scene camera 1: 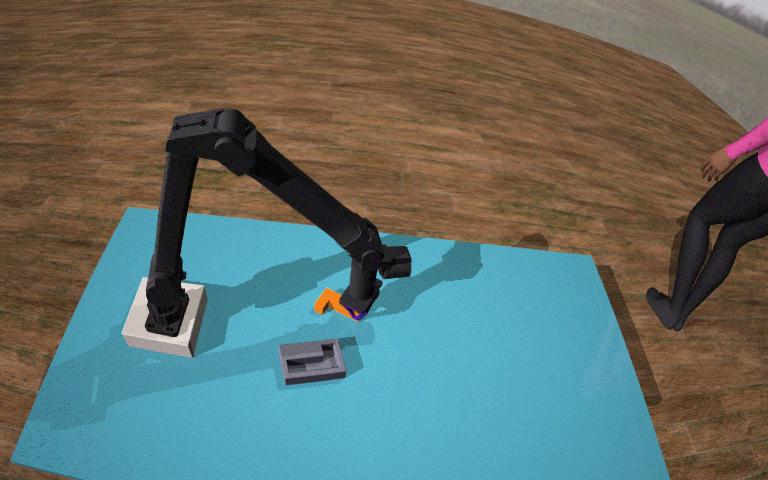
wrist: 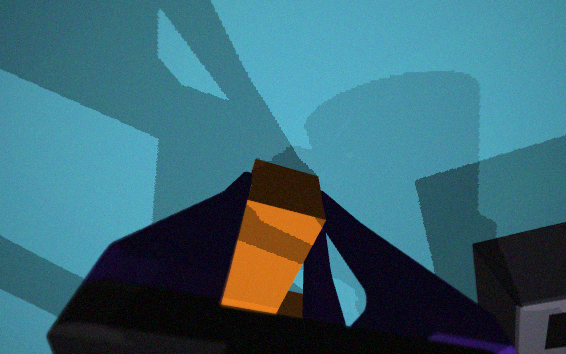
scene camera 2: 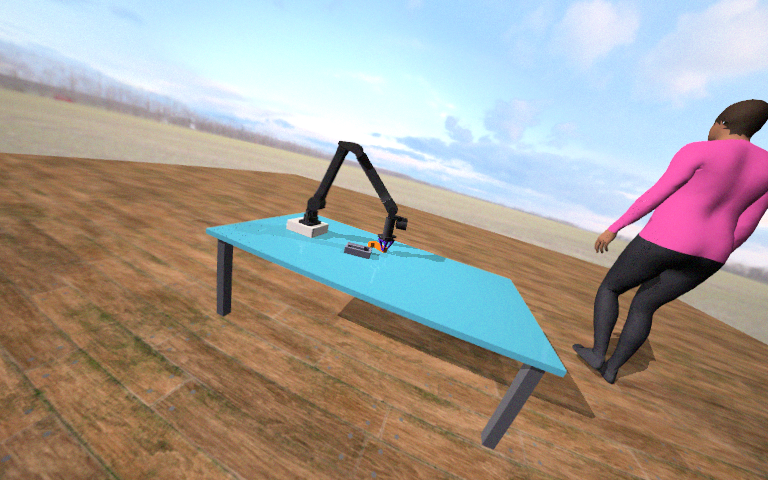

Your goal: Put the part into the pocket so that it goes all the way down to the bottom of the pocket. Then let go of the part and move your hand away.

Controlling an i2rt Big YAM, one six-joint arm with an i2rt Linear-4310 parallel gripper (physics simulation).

Scene:
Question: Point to an orange L-shaped part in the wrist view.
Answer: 284, 214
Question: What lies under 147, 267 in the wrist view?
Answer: The gripper.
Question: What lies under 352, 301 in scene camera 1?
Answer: The gripper.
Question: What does the gripper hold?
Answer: An orange L-shaped part.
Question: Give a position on a grey pocket block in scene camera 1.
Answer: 306, 362

